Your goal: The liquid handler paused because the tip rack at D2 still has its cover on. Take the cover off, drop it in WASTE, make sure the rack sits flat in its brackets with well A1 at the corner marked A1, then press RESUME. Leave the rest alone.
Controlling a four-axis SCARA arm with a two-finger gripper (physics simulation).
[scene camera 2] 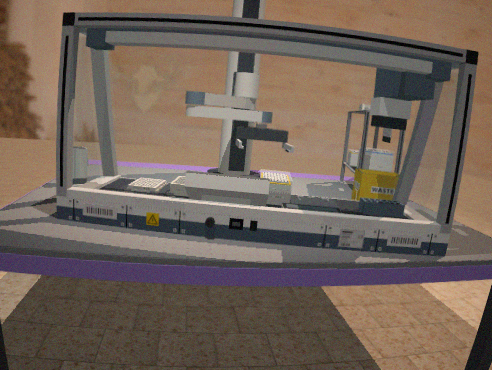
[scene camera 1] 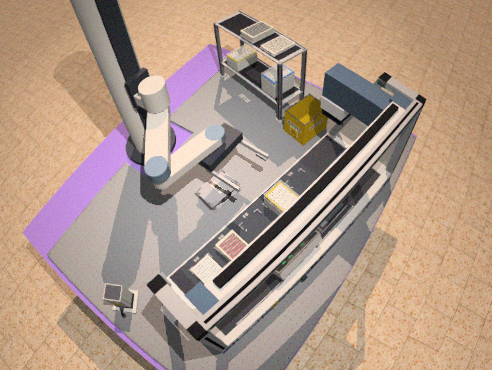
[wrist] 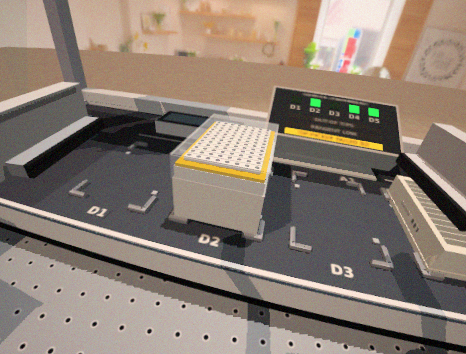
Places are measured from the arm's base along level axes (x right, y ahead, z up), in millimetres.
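Pixels of known places: gripper, fingertip midpoint: (scene camera 2: 266,147) (scene camera 1: 253,173) (wrist: 251,121).
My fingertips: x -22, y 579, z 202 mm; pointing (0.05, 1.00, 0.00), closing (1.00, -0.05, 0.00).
For each thing: its top centre in the pictures, then the offset to it from my fingertips. "spot": a spot on its surface instead.
- clear cover, middle of its top: (wrist: 235,133) (scene camera 1: 285,197) dy +126, dx -7, dz -61 mm
- yellow WASTE bin, middle of its top: (scene camera 2: 380,172) (scene camera 1: 307,109) dy -15, dx -420, dz -55 mm
- status panel, surface spot: (wrist: 335,120) spot: dy +236, dx +141, dz -72 mm
- ridged trough, middle of its top: (wrist: 454,212) (scene camera 2: 188,180) (scene camera 1: 235,248) dy +82, dx +237, dz -106 mm
- grey box, middle of its top: (scene camera 1: 217,186) dy -138, dx +62, dz -134 mm
- shelf rack, surface spot: (scene camera 1: 280,92) spot: dy -135, dx -397, dz -1 mm
The tip rack (scene camera 1: 281,196) (scene camera 2: 276,177) (wrist: 215,207) stands at D2, with a white tip field and yellow rim. A clear cover (wrist: 215,180) encloses its top in the wrist view. The rear brackets and the rack's A1 corner are hidden, so its exact seating and orientation cannot be told. My gripper (scene camera 1: 253,173) (scene camera 2: 264,146) (wrist: 251,121) is open and empty, above and on the bench side of the rack, with its fingers wide apart. The yellow WASTE bin (scene camera 1: 305,122) (scene camera 2: 376,186) stands beyond the deck's D1 end. RESUME cannot be made out.
The status panel (wrist: 335,120) lights D2, D4 and D5 green. A ridged trough (scene camera 1: 232,245) (wrist: 430,225) is at D4 and a white plate (scene camera 1: 207,268) (scene camera 2: 147,184) at D5. A grey box (scene camera 1: 214,194) lies below my gripper. The gantry frame (scene camera 2: 270,32) spans the deck; a shelf rack (scene camera 1: 280,92) stands behind.
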